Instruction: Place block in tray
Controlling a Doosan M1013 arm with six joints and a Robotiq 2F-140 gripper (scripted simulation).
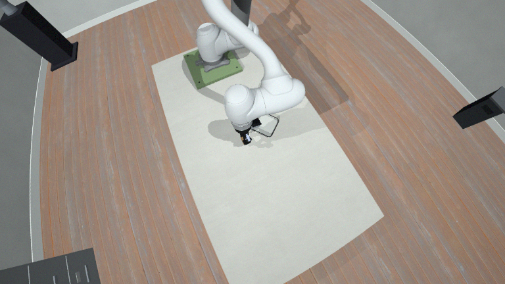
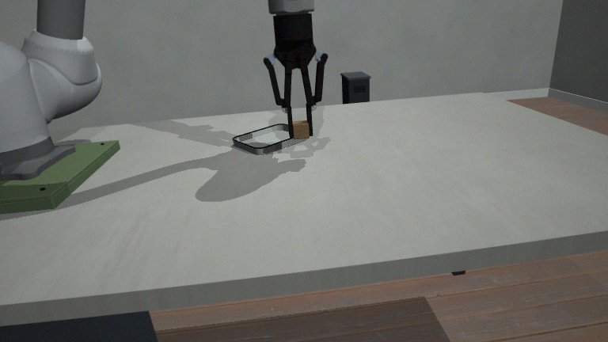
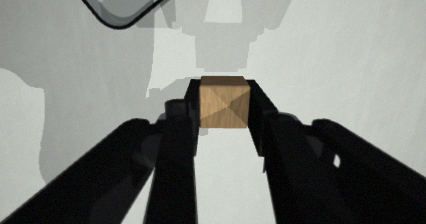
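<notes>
Now: hand 70 mm past the white tray, 140 mm to the right of it and 80 mm above it. Round my hand: wooden block: 20 mm below.
</notes>
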